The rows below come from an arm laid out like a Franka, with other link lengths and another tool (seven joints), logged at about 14 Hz.
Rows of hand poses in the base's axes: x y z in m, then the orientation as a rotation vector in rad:
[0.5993 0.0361 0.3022 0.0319 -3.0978 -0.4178]
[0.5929 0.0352 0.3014 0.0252 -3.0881 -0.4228]
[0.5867 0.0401 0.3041 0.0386 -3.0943 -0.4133]
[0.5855 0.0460 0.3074 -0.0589 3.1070 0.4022]
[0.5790 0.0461 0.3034 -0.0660 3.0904 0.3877]
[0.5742 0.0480 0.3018 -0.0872 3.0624 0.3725]
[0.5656 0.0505 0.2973 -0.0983 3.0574 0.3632]
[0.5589 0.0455 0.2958 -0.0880 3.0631 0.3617]
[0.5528 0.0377 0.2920 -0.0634 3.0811 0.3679]
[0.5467 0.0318 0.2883 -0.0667 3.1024 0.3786]
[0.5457 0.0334 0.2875 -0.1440 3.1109 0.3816]
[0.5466 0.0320 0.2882 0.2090 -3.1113 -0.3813]
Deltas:
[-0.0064 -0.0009 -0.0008 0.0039 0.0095 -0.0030]
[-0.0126 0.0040 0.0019 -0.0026 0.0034 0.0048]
[-0.0138 0.0099 0.0052 -0.0103 -0.0259 0.0139]
[-0.0203 0.0100 0.0012 -0.0179 -0.0446 0.0163]
[-0.0251 0.0119 -0.0004 -0.0250 -0.0754 0.0265]
[-0.0337 0.0144 -0.0049 -0.0305 -0.0822 0.0330]
[-0.0404 0.0094 -0.0064 -0.0320 -0.0762 0.0270]
[-0.0465 0.0016 -0.0102 -0.0297 -0.0561 0.0133]
[-0.0526 -0.0043 -0.0139 -0.0248 -0.0340 0.0181]
[-0.0536 -0.0027 -0.0147 -0.0232 -0.0293 0.0683]
[-0.0527 -0.0041 -0.0140 -0.0232 -0.0307 0.1098]

